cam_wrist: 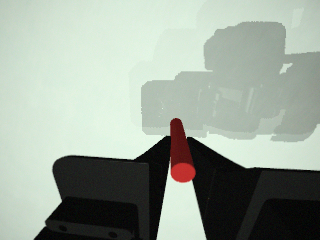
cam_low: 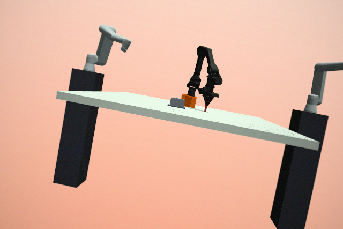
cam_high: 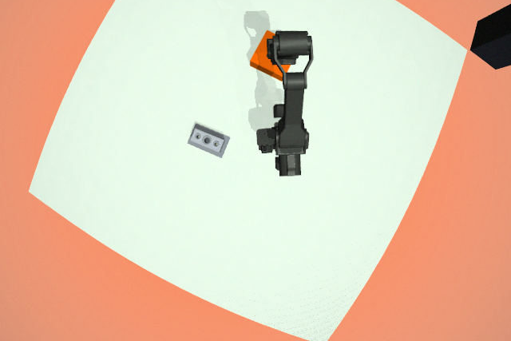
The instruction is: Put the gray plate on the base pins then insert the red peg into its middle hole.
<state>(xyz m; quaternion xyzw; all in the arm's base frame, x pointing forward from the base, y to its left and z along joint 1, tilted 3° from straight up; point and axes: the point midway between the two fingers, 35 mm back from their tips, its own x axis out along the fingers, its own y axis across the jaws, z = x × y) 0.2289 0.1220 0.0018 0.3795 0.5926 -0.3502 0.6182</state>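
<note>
Right now my gripper tip is 11 cm short of the gray plate and 20 cm to the left of it. The rest, counted from my gripper tip: red peg right at my gripper tip.
</note>
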